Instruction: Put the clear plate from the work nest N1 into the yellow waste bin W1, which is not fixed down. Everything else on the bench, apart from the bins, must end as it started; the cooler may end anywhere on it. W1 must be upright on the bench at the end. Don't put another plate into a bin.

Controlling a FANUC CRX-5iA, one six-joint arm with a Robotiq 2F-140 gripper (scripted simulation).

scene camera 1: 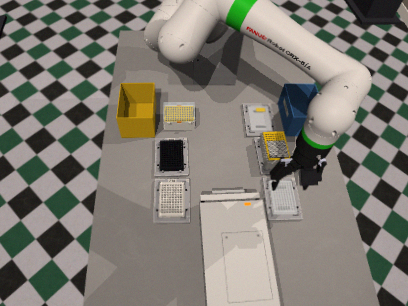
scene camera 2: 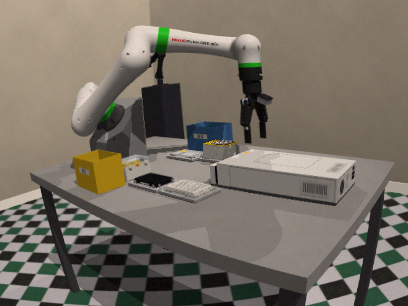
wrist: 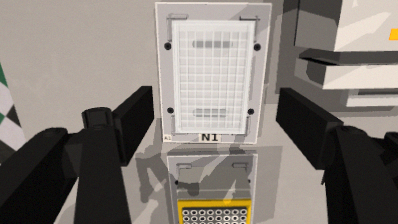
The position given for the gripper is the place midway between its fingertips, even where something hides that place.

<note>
In view: the gripper (scene camera 2: 256,140), a clear plate (scene camera 1: 284,191), a blue bin (scene camera 1: 293,103), a white plate (scene camera 1: 167,204), a black plate (scene camera 1: 171,157) and a yellow waste bin (scene camera 1: 135,99).
The clear plate shows as well in the wrist view (wrist: 203,50). The blue bin is seen too in scene camera 2 (scene camera 2: 208,131). The yellow waste bin also shows in scene camera 2 (scene camera 2: 106,174). The wrist view does not show the blue bin: it is out of frame. The wrist view misses the white plate: it is out of frame.
</note>
